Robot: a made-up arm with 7 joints. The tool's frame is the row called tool.
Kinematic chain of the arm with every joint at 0, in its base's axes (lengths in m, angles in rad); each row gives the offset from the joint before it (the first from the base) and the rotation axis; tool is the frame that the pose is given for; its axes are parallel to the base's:
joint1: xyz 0 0.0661 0 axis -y
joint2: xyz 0 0.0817 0 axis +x
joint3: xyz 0 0 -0.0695 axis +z
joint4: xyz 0 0 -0.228 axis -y
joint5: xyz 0 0 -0.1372 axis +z
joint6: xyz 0 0 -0.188 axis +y
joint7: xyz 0 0 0 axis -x
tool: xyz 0 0 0
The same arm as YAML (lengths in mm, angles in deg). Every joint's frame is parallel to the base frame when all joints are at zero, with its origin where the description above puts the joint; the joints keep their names.
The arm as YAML. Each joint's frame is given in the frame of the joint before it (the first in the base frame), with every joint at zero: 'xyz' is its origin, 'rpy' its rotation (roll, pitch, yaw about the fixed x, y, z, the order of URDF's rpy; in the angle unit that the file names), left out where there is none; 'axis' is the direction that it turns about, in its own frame. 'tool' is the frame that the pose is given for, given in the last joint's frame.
units:
  length: mm
  angle: deg
joints:
  - name: joint1
    type: revolute
    origin:
      xyz: [0.0, 66.1, 0.0]
    axis: [0.0, -1.0, 0.0]
  - name: joint2
    type: revolute
    origin:
      xyz: [0.0, 81.7, 0.0]
    axis: [1.0, 0.0, 0.0]
  - name: joint3
    type: revolute
    origin:
      xyz: [0.0, 0.0, -69.5]
    axis: [0.0, 0.0, 1.0]
  - name: joint4
    type: revolute
    origin:
      xyz: [0.0, 0.0, -228.0]
    axis: [0.0, -1.0, 0.0]
  - name: joint5
    type: revolute
    origin:
      xyz: [0.0, 0.0, -137.2]
    axis: [0.0, 0.0, 1.0]
  - name: joint6
    type: revolute
    origin:
      xyz: [0.0, 0.0, -188.0]
    axis: [0.0, 1.0, 0.0]
  - name: joint7
    type: revolute
    origin:
      xyz: [0.0, 0.0, 0.0]
    axis: [-1.0, 0.0, 0.0]
tool:
  origin:
    xyz: [0.0, 0.0, 0.0]

